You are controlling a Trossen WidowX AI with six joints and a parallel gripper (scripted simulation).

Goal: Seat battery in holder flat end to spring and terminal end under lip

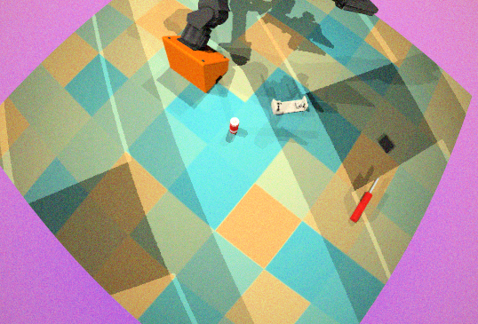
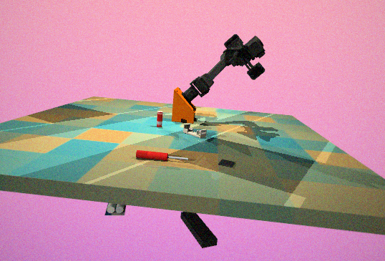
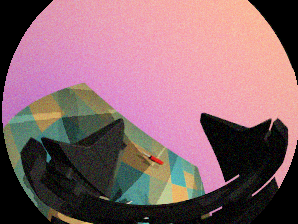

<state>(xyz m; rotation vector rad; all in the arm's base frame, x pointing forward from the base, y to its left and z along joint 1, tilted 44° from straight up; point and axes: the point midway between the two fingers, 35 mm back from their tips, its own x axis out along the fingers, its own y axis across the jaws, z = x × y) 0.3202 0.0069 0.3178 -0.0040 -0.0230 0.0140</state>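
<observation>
Right now the battery is 32 cm to the right of my gripper tip, 29 cm below it and 14 cm behind it. The rest, counted from my gripper tip: red-handled screwdriver 31 cm below, 28 cm ahead, 25 cm to the right; black square 32 cm below, 26 cm ahead, 7 cm to the right.
</observation>
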